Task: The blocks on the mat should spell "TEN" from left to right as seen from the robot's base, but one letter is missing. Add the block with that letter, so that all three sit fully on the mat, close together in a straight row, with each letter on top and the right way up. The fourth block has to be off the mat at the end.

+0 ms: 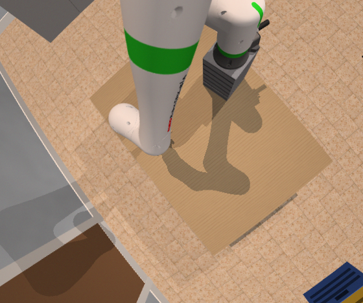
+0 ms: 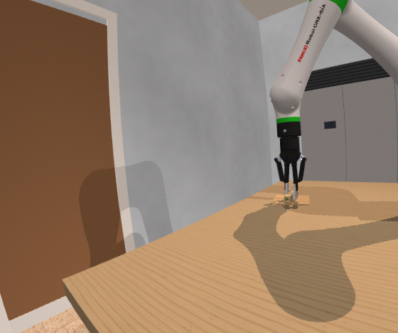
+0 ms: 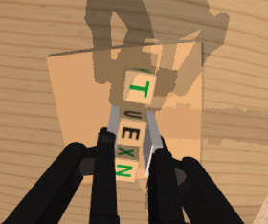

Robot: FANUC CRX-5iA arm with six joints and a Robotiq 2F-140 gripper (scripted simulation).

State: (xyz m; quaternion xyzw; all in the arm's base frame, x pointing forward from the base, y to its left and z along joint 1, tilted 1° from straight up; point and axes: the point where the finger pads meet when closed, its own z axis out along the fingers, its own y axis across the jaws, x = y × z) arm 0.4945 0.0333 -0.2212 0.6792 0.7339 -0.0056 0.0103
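My hand is 40 mm above the mat.
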